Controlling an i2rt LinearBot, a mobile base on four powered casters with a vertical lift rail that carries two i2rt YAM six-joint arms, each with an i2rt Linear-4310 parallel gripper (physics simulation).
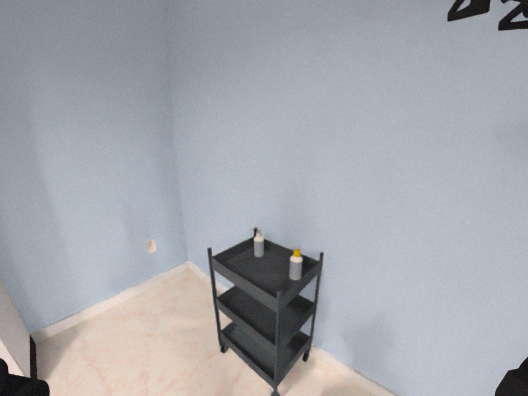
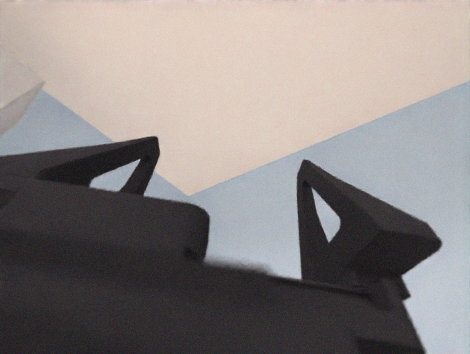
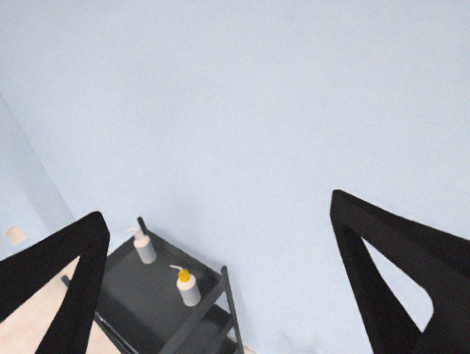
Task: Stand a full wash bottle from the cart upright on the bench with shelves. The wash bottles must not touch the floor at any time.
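Frame: origin at the left arm's base, x ahead, y left, z up, level; metres.
Where they show: left gripper, fingertip midpoint: [image 2: 229,156]; right gripper, fingertip midpoint: [image 1: 474,21] [image 3: 217,212].
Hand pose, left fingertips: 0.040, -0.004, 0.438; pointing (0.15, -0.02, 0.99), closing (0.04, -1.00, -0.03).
Observation:
After its pixels a point has its place, as x, y, z.
A wash bottle with a yellow cap [image 1: 296,267] {0.710, -0.463, -0.155} [image 3: 189,291] {0.711, -0.475, -0.141} stands upright on the top shelf of the dark three-tier cart [image 1: 245,283] {0.631, -0.235, -0.182} [image 3: 195,318] {0.649, -0.485, -0.197}, near its right end. A wash bottle with a white cap [image 1: 259,247] {0.908, -0.286, -0.166} [image 3: 145,251] {0.909, -0.294, -0.156} stands upright farther back on the same shelf. Both have grey bodies and pale shoulders; I cannot tell how full they are. My right gripper [image 1: 475,24] {0.262, -0.664, 0.613} [image 3: 217,212] {0.262, -0.664, 0.613} is open and empty, high above and to the right of the cart. My left gripper [image 2: 229,156] {0.040, -0.004, 0.438} is open and empty, pointing up toward the ceiling. The bench with shelves cannot be identified here.
Blue walls meet in a corner behind and left of the cart. A wall outlet [image 1: 151,246] {1.437, 0.695, -0.491} [image 3: 15,234] {1.440, 0.693, -0.487} is low on the left wall. A pale panel [image 1: 11,325] {0.572, 1.107, -0.535} stands at the left edge. Cart corner posts rise above the top tray. A pale object [image 2: 17,95] {0.432, 0.952, 1.083} shows upper left.

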